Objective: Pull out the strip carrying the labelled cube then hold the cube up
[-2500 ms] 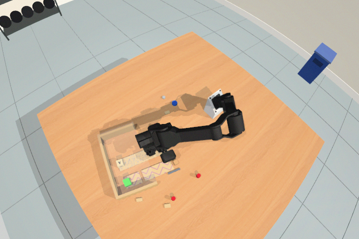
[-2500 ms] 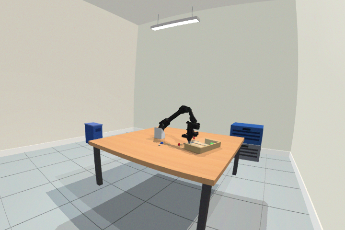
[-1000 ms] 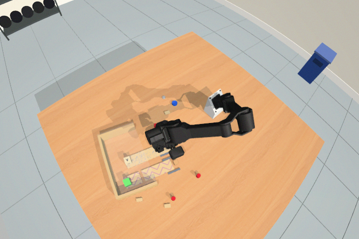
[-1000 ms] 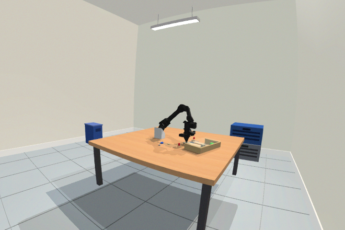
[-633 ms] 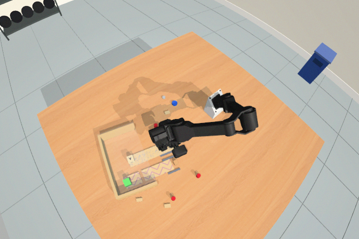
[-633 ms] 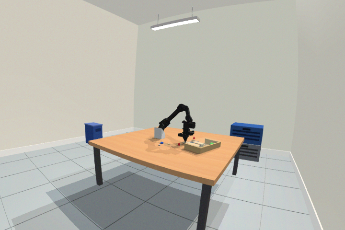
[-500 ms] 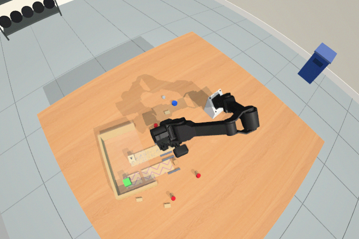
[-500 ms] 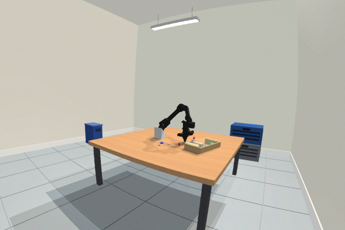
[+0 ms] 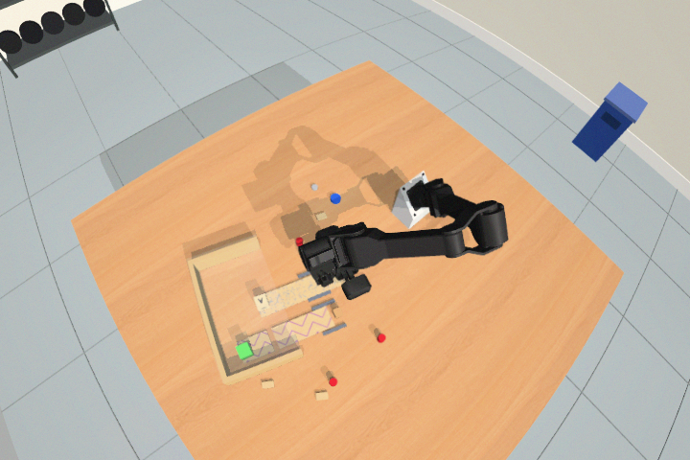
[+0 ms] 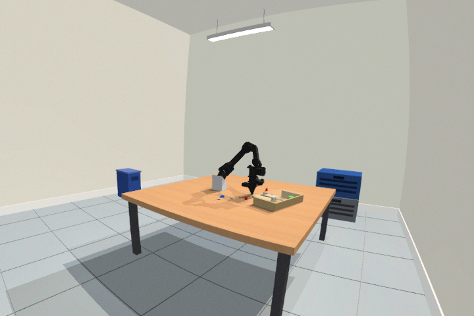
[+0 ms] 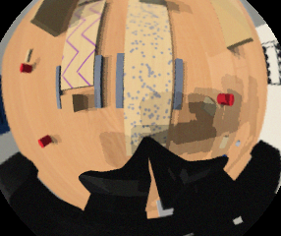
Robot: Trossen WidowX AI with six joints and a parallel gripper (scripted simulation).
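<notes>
Now: gripper tip 100 mm short of the speckled one-piece strip and 30 mm to the left of it. Round my gripper tip: labelled cube: 200 mm ahead, 60 mm to the right, 20 mm above; blue peg: 150 mm behind, 180 mm to the right; grey peg: 130 mm behind, 260 mm to the right.
</notes>
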